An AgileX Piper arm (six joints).
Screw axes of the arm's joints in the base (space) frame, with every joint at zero. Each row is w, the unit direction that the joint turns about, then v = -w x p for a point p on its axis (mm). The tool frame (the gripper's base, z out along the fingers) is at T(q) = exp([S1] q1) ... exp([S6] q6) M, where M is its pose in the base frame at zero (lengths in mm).
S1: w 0 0 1 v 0.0 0.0 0.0
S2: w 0 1 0 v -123.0 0.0 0.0
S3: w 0 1 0 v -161.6 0.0 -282.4
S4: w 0.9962 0 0.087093 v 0.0 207.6 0.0
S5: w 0 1 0 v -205.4 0.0 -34.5
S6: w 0.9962 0 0.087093 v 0.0 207.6 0.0
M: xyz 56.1 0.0 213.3 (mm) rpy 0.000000 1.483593 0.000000 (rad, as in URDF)
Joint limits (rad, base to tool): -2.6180..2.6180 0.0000..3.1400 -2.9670..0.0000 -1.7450..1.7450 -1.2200..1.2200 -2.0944..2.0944
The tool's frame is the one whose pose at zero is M.
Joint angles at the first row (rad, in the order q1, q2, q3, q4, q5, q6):
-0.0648 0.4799 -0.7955 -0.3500 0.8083 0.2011
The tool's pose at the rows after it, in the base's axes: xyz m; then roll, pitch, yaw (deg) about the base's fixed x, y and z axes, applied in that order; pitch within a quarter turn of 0, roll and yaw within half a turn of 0:
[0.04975, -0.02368, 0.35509, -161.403, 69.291, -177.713]
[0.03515, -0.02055, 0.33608, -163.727, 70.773, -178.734]
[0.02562, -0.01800, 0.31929, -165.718, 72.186, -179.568]
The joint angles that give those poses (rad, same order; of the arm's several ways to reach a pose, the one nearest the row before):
-0.0650 0.3646 -0.7131 -0.3143 0.8119 0.1821
-0.0648 0.2625 -0.6363 -0.2806 0.8095 0.1671
-0.0649 0.1789 -0.5702 -0.2524 0.8007 0.1551

